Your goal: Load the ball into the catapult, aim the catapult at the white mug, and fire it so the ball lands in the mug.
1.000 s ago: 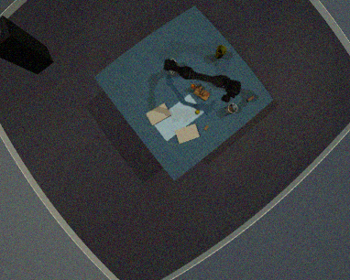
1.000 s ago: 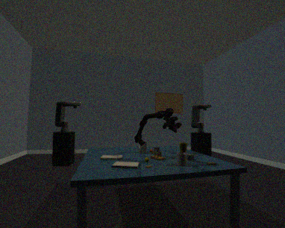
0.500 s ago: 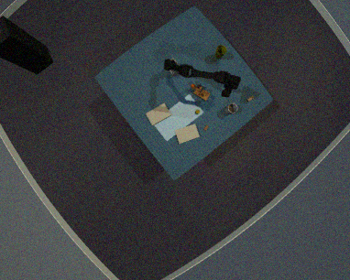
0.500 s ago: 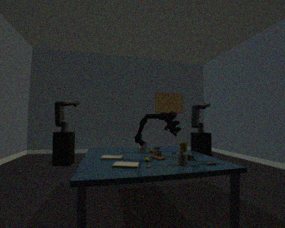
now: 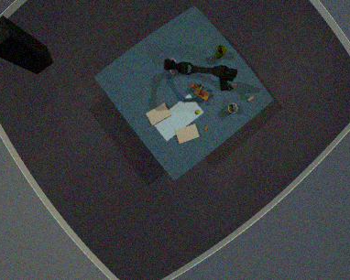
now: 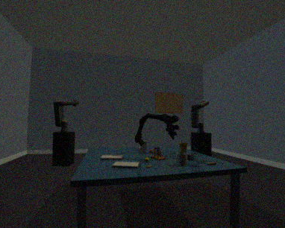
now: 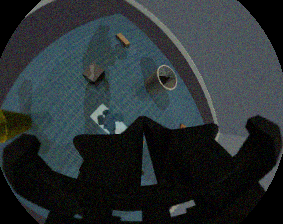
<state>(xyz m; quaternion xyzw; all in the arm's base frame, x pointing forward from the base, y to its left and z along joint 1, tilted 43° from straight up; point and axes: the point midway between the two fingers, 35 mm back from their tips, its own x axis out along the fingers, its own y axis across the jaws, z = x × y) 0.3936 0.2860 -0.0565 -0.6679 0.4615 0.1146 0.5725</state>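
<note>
The orange ball lies 19 cm to the right of my gripper tip, 17 cm behind it and 13 cm below it. Round my gripper tip: orange catapult: 15 cm to the right, 14 cm below, 11 cm behind; then grey cube: 17 cm to the left, 17 cm below; then white mug: 19 cm ahead, 16 cm below, 2 cm to the left.
</note>
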